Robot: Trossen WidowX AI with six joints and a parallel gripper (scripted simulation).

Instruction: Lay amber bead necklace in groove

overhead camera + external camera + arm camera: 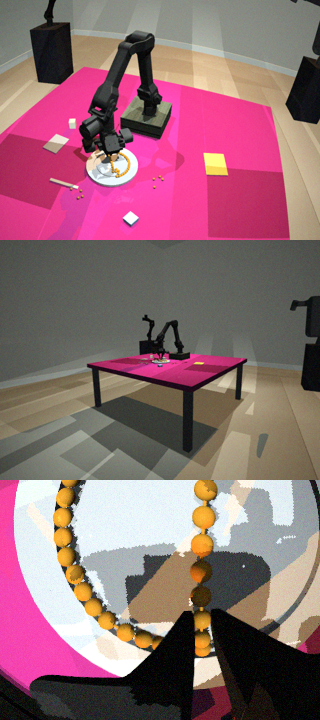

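The round bead board is 40 mm ahead of my gripper tip, 20 mm to the left of it and 10 mm below it. Also, from my gripper tip: white block (120 mm behind, 30 mm to the right); then red-handled tool (130 mm to the right, 100 mm behind, 10 mm below); then white strip (170 mm ahead, 130 mm to the right, 10 mm below).
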